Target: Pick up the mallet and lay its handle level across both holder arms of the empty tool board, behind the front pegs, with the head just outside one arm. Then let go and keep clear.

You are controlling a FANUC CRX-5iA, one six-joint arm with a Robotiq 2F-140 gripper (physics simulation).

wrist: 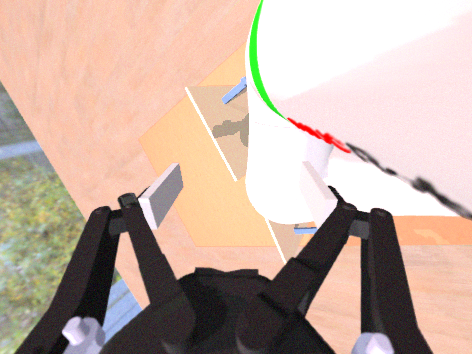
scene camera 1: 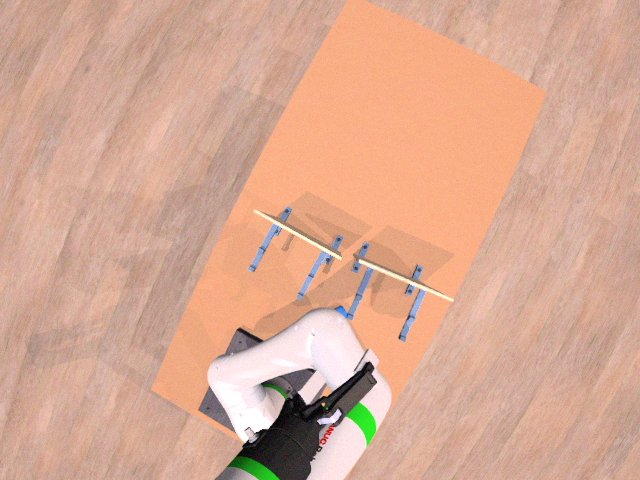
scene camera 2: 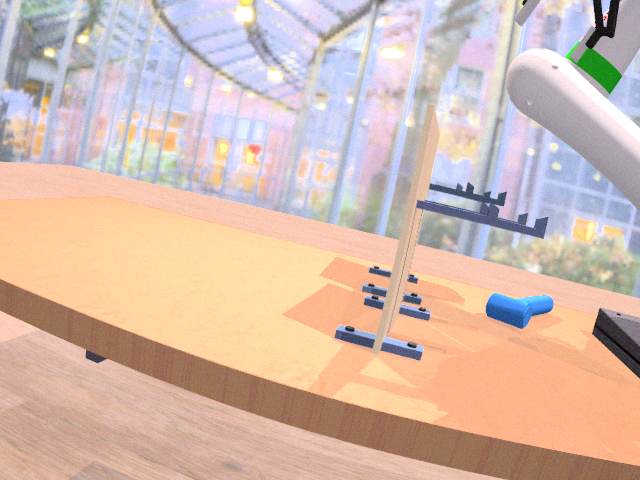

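Pixels of known places: gripper, fingertip midpoint: (wrist: 239,174) (scene camera 1: 345,366) (scene camera 2: 545,40); arm's base at its link origin: (scene camera 1: 274,393).
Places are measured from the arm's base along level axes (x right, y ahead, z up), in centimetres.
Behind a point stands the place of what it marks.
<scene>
The blue mallet (scene camera 1: 341,311) @(x 14.1, y 35.9, z -0.1 cm) (scene camera 2: 509,310) @(x 10.3, y 33.9, z -1.8 cm) lies on the table, head toward the boards in scene camera 2. The arm hides most of it in scene camera 1, and it does not show in the wrist view. Two upright tool boards (scene camera 1: 297,234) @(x -4.4, y 57.2, z 24.9 cm) (scene camera 1: 405,279) @(x 25.0, y 54.1, z 27.8 cm) stand side by side, each with two blue pegged holder arms (scene camera 1: 313,273) @(x 2.0, y 47.3, z 13.9 cm) (scene camera 1: 361,291) @(x 16.5, y 46.6, z 16.9 cm). No tool shows on these arms. Scene camera 2 shows the near board (scene camera 2: 412,232) @(x -9.3, y 57.8, z 9.6 cm) edge-on and its arm (scene camera 2: 478,213) @(x 0.7, y 46.8, z 13.7 cm). My gripper (scene camera 1: 340,373) @(x 14.2, y 36.3, z 48.4 cm) (scene camera 2: 553,29) @(x 14.2, y 36.3, z 48.4 cm) (wrist: 239,174) @(x 14.2, y 36.3, z 48.4 cm) is open and empty, high above the table, apart from mallet and boards.
The robot's white forearm (scene camera 1: 356,356) @(x 16.6, y 36.7, z 42.6 cm) (scene camera 2: 563,93) @(x 0.9, y 36.5, z 35.7 cm) stretches under the gripper and over the mallet's area. The dark base plate (scene camera 1: 238,341) @(x -17.4, y 14.3, z -0.9 cm) (scene camera 2: 617,333) @(x 4.3, y 13.6, z -1.1 cm) sits on the orange table (scene camera 1: 413,129) @(x 21.1, y 104.2, z -4.7 cm) (scene camera 2: 155,268) @(x -0.8, y 93.5, z -4.7 cm) near the mallet. Board feet (scene camera 2: 400,347) @(x -16.2, y 57.0, z -3.7 cm) are fixed to the table.
</scene>
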